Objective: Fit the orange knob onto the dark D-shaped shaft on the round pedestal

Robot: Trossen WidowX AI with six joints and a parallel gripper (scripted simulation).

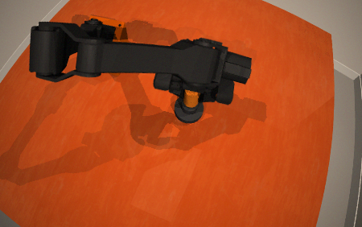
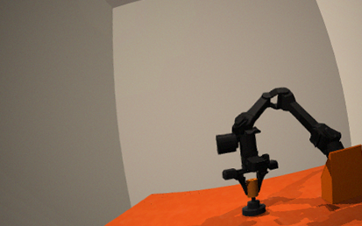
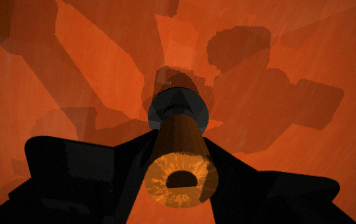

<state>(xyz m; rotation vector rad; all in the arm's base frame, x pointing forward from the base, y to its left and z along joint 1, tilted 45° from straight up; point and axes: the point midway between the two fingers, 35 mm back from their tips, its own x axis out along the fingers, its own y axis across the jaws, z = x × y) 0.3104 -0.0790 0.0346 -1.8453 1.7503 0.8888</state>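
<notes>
The orange knob lies 2 cm above my gripper tip. From my gripper tip the other things lie so: dark round pedestal: 4 cm below.
</notes>
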